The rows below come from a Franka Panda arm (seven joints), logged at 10 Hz.
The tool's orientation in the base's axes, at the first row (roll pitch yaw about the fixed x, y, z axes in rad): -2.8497 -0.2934 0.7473
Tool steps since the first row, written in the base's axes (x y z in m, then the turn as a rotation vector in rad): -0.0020 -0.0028 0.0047 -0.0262 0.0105 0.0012; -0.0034 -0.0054 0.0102 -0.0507 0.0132 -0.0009; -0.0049 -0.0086 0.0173 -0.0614 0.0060 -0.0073; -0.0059 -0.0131 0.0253 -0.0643 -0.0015 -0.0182; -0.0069 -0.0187 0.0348 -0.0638 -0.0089 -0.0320; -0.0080 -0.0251 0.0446 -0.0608 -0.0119 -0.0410; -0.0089 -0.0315 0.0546 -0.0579 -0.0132 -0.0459; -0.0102 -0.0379 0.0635 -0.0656 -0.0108 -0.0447; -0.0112 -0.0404 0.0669 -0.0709 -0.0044 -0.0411; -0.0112 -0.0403 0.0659 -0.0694 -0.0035 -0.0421; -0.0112 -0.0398 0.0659 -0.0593 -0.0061 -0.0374
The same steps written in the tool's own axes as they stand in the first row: -0.0019 -0.0009 -0.0054 -0.0112 -0.0258 0.0029; -0.0030 -0.0017 -0.0115 -0.0273 -0.0444 0.0057; -0.0040 -0.0027 -0.0193 -0.0413 -0.0456 0.0086; -0.0053 -0.0027 -0.0285 -0.0514 -0.0398 0.0156; -0.0069 -0.0024 -0.0394 -0.0598 -0.0309 0.0253; -0.0090 -0.0018 -0.0510 -0.0623 -0.0243 0.0324; -0.0110 -0.0010 -0.0627 -0.0625 -0.0201 0.0364; -0.0135 -0.0003 -0.0734 -0.0660 -0.0274 0.0362; -0.0148 -0.0003 -0.0776 -0.0645 -0.0363 0.0354; -0.0150 -0.0001 -0.0766 -0.0632 -0.0356 0.0367; -0.0147 -0.0004 -0.0764 -0.0564 -0.0280 0.0314
